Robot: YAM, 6 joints.
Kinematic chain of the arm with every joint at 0, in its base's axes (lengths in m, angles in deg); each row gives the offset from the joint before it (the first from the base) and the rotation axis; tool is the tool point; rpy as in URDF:
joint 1: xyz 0 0 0.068 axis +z
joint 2: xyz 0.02 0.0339 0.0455 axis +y
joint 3: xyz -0.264 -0.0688 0 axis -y
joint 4: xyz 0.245 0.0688 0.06 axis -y
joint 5: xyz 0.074 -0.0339 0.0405 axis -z
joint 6: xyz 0.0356 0 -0.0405 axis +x
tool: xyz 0 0 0 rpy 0 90 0
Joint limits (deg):
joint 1: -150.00..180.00
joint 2: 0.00..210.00
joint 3: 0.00..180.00
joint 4: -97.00..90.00
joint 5: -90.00..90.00
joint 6: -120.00..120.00
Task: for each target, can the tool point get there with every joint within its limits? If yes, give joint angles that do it. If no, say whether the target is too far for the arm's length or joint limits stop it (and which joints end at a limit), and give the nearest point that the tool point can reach.
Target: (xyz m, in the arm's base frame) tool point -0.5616 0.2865 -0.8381
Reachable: no: too far | nearest point -0.3576 0.1824 -0.3465 | short by 0.542 m
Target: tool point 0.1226 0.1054 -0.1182
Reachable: yes | joints 40.67 154.27 30.65 28.16 -0.03 32.31
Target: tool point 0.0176 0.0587 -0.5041
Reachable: no: joint limits stop it (at a limit: joint 2) | nearest point 0.0340 0.1134 -0.3561 | short by 0.159 m
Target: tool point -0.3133 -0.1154 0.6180
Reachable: yes | joints 22.93 52.71 155.66 36.26 -26.40 82.13
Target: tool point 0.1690 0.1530 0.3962
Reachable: yes | joints 46.06 65.23 42.84 72.06 25.88 68.28
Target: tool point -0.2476 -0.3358 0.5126
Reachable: yes | joints -121.77 142.22 165.82 75.38 71.50 -79.04
